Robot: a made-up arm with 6 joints.
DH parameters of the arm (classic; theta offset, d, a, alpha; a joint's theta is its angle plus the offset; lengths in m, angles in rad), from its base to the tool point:
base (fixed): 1.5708 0.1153 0 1.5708
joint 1: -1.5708 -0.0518 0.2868 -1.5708
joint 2: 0 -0.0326 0.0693 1.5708
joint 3: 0 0.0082 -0.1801 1.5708
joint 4: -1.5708 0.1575 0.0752 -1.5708
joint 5: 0 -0.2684 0.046 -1.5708
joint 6: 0 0.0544 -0.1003 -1.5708
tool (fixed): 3.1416 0.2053 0 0
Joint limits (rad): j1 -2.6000..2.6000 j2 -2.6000..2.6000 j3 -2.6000..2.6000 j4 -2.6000..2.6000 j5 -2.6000..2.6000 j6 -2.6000..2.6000
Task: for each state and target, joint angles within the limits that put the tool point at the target. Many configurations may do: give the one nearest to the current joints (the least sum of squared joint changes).
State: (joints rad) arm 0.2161 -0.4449 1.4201 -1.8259 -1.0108 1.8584
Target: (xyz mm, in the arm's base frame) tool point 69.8 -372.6 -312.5
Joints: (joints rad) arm -0.1303 -0.2637 1.6535 -1.6694 -1.1606 2.3969
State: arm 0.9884 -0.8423 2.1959 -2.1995 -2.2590 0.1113
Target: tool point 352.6 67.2 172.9
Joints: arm 1.0062 -0.9120 2.2417 -2.3441 -2.2632 0.0412
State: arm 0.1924 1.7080 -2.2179 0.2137 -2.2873 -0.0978
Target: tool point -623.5 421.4 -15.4
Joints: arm 0.1530 1.4517 -2.6000 0.0240 -2.0504 0.1007
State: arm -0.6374 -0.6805 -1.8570 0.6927 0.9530 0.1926
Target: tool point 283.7 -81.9 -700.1
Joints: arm -0.6867 -1.0050 -2.5519 0.3543 0.9006 0.0057
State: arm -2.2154 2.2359 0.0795 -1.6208 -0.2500 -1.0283
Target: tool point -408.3 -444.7 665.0
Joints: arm -2.2225 2.4170 0.0997 -2.0428 -0.1372 -0.8115
